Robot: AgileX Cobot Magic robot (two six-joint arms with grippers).
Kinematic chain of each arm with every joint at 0, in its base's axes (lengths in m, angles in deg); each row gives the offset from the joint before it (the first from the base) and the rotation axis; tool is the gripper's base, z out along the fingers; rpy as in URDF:
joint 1: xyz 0 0 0.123 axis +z
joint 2: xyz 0 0 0 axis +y
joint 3: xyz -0.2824 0 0.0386 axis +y
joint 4: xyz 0.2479 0 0.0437 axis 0.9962 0 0.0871
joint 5: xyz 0 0 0 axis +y
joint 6: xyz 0.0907 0 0.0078 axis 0.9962 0 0.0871
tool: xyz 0 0 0 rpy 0 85 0
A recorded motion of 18 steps. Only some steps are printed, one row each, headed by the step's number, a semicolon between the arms.
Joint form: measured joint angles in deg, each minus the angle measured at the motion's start. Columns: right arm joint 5, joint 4, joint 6, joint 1, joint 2, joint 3; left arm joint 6, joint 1, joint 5, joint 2, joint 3, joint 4.
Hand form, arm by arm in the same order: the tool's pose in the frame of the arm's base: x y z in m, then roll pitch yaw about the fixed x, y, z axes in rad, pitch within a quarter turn. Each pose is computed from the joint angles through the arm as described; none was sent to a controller.
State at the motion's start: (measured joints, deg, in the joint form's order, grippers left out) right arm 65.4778 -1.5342 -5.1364 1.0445 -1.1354 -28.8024; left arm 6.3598 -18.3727 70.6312 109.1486 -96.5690 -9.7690
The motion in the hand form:
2: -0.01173 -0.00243 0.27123 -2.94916 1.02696 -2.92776; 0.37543 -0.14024 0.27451 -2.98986 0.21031 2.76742
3: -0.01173 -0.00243 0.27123 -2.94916 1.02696 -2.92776; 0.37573 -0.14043 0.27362 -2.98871 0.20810 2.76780
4: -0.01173 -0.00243 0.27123 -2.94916 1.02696 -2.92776; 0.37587 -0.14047 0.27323 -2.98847 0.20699 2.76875
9: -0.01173 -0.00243 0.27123 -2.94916 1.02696 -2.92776; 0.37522 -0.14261 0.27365 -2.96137 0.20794 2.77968
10: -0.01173 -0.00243 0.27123 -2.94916 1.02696 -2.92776; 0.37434 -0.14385 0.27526 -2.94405 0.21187 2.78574
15: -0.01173 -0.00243 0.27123 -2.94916 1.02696 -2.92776; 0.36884 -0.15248 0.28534 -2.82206 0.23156 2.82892
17: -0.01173 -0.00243 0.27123 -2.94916 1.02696 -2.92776; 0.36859 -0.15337 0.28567 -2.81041 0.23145 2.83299
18: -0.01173 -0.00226 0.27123 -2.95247 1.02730 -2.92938; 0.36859 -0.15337 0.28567 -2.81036 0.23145 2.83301
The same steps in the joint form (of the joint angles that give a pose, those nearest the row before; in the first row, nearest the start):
2: 0.00 0.00 0.00 0.00 0.00 0.00; -0.01 0.00 0.00 0.48 0.00 -0.12
3: 0.00 0.00 0.00 0.00 0.00 0.00; -0.01 0.00 0.00 0.61 0.00 -0.17
4: 0.00 0.00 0.00 0.00 0.00 0.00; -0.07 0.00 0.00 0.67 0.00 -0.17
9: 0.00 0.00 0.00 0.00 0.00 0.00; -0.16 0.00 0.00 0.67 0.00 -1.69
10: 0.00 0.00 0.00 0.00 0.00 0.00; -0.16 0.00 0.00 0.48 0.00 -2.68
15: 0.00 0.00 0.00 0.00 0.00 0.00; -0.19 0.00 0.00 -0.56 0.00 -9.57
17: 0.00 0.00 0.00 0.00 0.00 0.00; -0.19 0.00 0.00 -0.56 0.00 -10.22
18: 0.00 0.12 0.00 0.00 0.00 0.00; -0.19 0.00 0.00 -0.56 0.00 -10.22

